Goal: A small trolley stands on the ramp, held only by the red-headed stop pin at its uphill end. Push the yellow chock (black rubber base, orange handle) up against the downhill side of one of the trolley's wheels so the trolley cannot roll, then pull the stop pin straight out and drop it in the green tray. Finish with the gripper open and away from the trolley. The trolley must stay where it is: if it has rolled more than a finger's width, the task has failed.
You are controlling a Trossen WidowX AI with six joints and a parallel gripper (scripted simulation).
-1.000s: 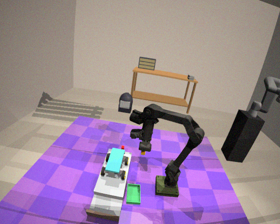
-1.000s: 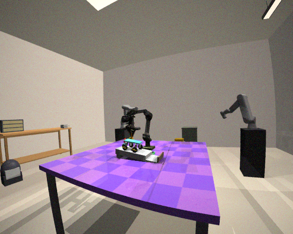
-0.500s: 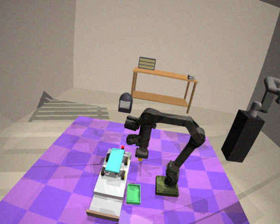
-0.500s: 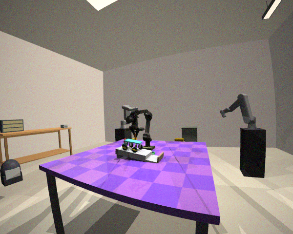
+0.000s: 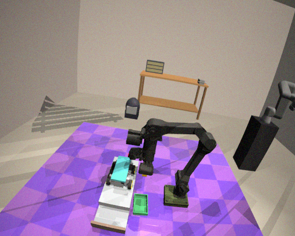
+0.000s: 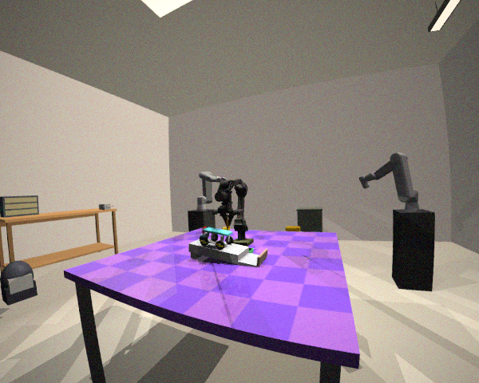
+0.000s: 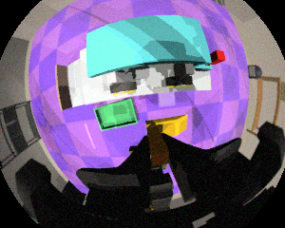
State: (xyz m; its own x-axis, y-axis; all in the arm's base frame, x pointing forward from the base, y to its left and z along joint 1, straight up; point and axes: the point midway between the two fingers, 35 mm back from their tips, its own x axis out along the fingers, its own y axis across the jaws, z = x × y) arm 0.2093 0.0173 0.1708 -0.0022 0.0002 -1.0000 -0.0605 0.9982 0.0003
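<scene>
Right now my gripper tip is 11 cm short of the red-headed stop pin, 11 cm to the left of it and 3 cm above it. Round my gripper tip: grey ramp 12 cm ahead, 12 cm below; trolley 12 cm ahead, 1 cm to the right, 5 cm below; green tray 1 cm behind, 9 cm to the left, 17 cm below.
</scene>
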